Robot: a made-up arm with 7 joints. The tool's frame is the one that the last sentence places.
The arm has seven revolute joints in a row. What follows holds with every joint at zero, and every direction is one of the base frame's.
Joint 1 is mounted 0.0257 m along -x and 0.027 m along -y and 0.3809 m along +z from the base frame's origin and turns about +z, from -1.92 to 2.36 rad.
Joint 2 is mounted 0.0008 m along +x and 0.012 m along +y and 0.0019 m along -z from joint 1 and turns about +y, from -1.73 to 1.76 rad.
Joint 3 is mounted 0.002 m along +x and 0.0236 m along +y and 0.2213 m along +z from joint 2 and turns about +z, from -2.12 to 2.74 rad.
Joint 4 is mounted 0.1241 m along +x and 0.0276 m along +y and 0.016 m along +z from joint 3 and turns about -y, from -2.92 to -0.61 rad.
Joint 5 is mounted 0.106 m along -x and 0.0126 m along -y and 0.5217 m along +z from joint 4 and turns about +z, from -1.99 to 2.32 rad.
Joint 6 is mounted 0.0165 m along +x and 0.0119 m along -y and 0.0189 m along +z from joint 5 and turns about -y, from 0.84 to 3.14 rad.
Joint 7 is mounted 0.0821 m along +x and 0.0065 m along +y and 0.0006 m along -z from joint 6 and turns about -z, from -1.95 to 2.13 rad.
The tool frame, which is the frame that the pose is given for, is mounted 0.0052 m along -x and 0.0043 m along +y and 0.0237 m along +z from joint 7; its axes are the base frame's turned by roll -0.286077, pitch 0.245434 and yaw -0.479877 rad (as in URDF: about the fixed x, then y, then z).
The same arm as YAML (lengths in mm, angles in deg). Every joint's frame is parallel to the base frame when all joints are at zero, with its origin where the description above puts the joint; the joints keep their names.
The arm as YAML. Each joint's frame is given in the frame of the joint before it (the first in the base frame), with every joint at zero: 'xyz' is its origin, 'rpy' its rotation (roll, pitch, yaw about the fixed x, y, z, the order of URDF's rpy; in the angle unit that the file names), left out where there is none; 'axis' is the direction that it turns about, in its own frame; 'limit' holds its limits. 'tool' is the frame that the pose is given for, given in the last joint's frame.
units:
  length: mm
  angle: deg
joints:
  - name: joint 1
    type: revolute
    origin:
      xyz: [-25.7, -27.0, 380.9]
    axis: "+z"
    limit:
      lower: -110.01
      upper: 135.22
  - name: joint 2
    type: revolute
    origin:
      xyz: [0.8, 12.0, -1.9]
    axis: "+y"
    limit:
      lower: -99.12
      upper: 100.84
  - name: joint 3
    type: revolute
    origin:
      xyz: [2.0, 23.6, 221.3]
    axis: "+z"
    limit:
      lower: -121.47
      upper: 156.99
  - name: joint 4
    type: revolute
    origin:
      xyz: [124.1, 27.6, 16.0]
    axis: "-y"
    limit:
      lower: -167.3
      upper: -34.95
  - name: joint 5
    type: revolute
    origin:
      xyz: [-106.0, -12.6, 521.7]
    axis: "+z"
    limit:
      lower: -114.02
      upper: 132.93
  - name: joint 6
    type: revolute
    origin:
      xyz: [16.5, -11.9, 18.9]
    axis: "-y"
    limit:
      lower: 48.13
      upper: 179.91
  - name: joint 7
    type: revolute
    origin:
      xyz: [82.1, 6.5, -0.6]
    axis: "-z"
    limit:
      lower: -111.73
      upper: 122.04
tool:
  origin:
    xyz: [-5.2, 4.3, 23.7]
    rpy: [-16.39, 14.06, -27.49]

